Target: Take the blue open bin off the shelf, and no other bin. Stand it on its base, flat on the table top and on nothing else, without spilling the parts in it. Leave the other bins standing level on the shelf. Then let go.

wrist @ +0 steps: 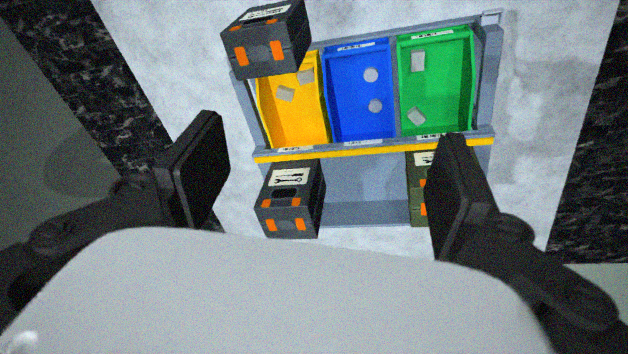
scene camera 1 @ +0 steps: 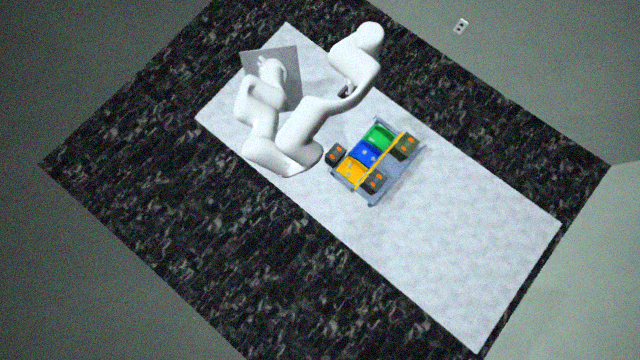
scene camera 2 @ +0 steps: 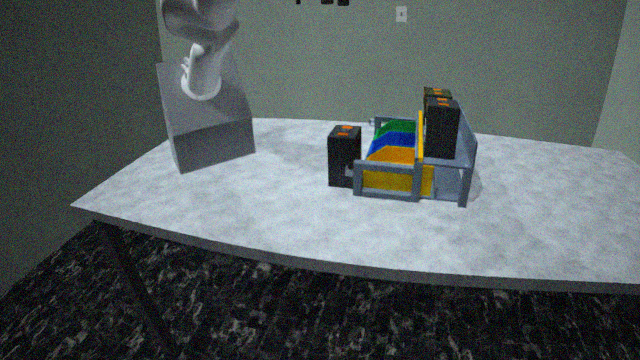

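Where they show: gripper, fingertip midpoint: (wrist: 326,151) (scene camera 2: 335,5); arm's base, origin of the base link: (scene camera 1: 273,73) (scene camera 2: 201,83).
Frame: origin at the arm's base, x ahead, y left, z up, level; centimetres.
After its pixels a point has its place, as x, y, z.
The blue open bin (scene camera 1: 365,155) @(56.4, 0.3, -22.9) (scene camera 2: 392,141) @(56.0, 4.1, -18.7) (wrist: 356,95) @(58.3, -1.9, -22.9) sits on the grey-blue shelf (scene camera 1: 372,199) @(71.4, -18.9, -13.6) (scene camera 2: 464,186) @(72.3, -21.2, -18.3) (wrist: 491,75) @(56.0, 17.6, -15.3), between the yellow bin (scene camera 1: 351,171) @(55.3, -11.2, -22.9) (scene camera 2: 390,180) @(55.4, -16.8, -20.3) (wrist: 295,117) @(60.1, -13.9, -22.9) and the green bin (scene camera 1: 381,137) @(57.8, 13.6, -22.9) (scene camera 2: 400,127) @(58.7, 15.1, -18.0) (wrist: 437,87) @(59.9, 11.4, -22.9). Two round grey parts lie in the blue bin; the yellow and green bins hold grey parts too. My gripper (scene camera 2: 335,2) @(40.6, 2.8, 20.0) (wrist: 326,151) @(40.6, 2.8, 20.0) is open and empty, high above the shelf's level, with its fingers spread wide in the wrist view. In the second scene view its fingertips show at the top edge. In the first scene view the arm largely hides it.
A black case (scene camera 1: 335,155) @(44.8, -12.2, -10.8) (scene camera 2: 344,157) @(44.5, -15.6, -15.7) (wrist: 270,47) @(43.8, -9.3, -10.8) stands on the table close before the yellow bin. Another dark case (scene camera 1: 372,182) @(65.8, -15.2, -1.5) (scene camera 2: 442,131) @(66.2, -17.7, -7.1) (wrist: 290,200) @(63.0, -11.7, -2.9) and an olive case (scene camera 1: 407,146) @(69.7, 8.6, -4.0) (scene camera 2: 437,92) @(68.4, 6.4, -3.7) (wrist: 417,202) @(67.4, 5.8, -4.1) stand behind the bins, past a yellow-edged rail (scene camera 1: 385,160) (scene camera 2: 420,135) @(62.8, -6.1, -12.6) (wrist: 375,150) @(63.4, 0.6, -12.6).
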